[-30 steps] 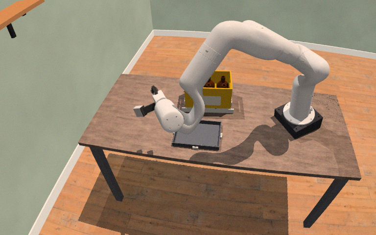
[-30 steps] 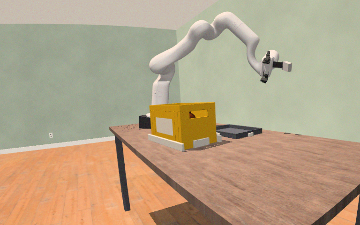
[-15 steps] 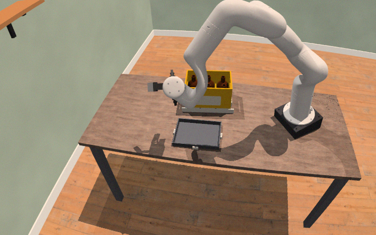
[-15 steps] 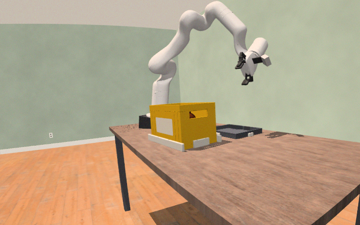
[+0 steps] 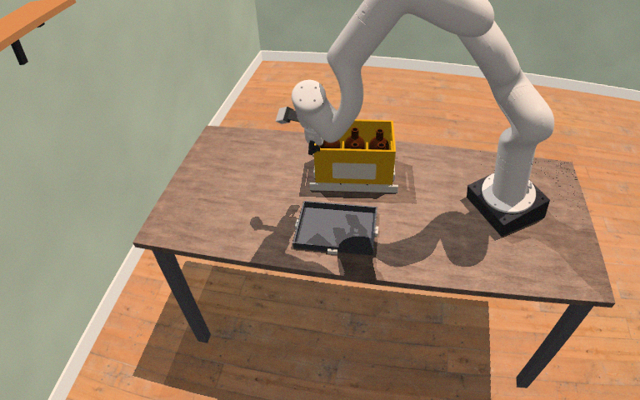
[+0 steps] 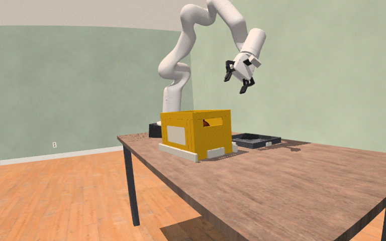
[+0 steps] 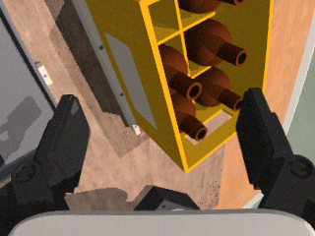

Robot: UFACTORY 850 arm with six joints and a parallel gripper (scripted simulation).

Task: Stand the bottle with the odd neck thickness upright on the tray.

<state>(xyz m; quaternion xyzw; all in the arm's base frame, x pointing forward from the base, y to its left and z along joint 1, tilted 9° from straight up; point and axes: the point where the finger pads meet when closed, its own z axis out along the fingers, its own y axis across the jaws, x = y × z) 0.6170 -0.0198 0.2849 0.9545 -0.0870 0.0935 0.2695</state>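
The yellow crate lies 190 mm below my hand, 150 mm to the right of it and 110 mm behind it. The rest, counted from my hand: dark tray (260 mm below, 140 mm to the left, 70 mm behind).
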